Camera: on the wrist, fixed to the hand. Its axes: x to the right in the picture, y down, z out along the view.
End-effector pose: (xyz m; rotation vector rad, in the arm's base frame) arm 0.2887 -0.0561 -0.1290 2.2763 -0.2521 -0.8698
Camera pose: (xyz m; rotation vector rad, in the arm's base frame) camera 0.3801 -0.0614 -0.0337 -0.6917 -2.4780 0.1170
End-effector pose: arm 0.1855 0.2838 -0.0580 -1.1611 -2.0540 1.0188
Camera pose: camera 0.2905 0.3641 -0.0553 1.3133 -0.7972 -0.8546
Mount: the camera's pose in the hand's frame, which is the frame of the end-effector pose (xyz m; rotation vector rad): 0.0220 0.0719 -0.1087 0.0571 1.0141 -2.8545
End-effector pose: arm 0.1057 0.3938 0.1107 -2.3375 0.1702 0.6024
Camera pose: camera 0.1455 0.2687 0.1265 -0.5040 -1.9881 -1.7089
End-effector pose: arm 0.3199 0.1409 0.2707 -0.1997 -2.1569 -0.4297
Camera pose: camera 0.4107 0.1663 0.3633 2.5289 0.0641 -1.2707
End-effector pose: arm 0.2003 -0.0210 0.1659 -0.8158 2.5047 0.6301
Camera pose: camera 0.1113 -0.0369 0.2623 2.8210 0.4517 0.9165
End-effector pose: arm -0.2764 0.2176 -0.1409 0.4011 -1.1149 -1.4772
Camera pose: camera -0.1564 0.1638 -0.1281 -1.7192 -0.8029 1.3078
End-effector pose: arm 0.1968 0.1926 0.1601 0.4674 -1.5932 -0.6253
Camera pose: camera 0.3063 0.2206 0.2286 2.4065 1.1234 -1.6516
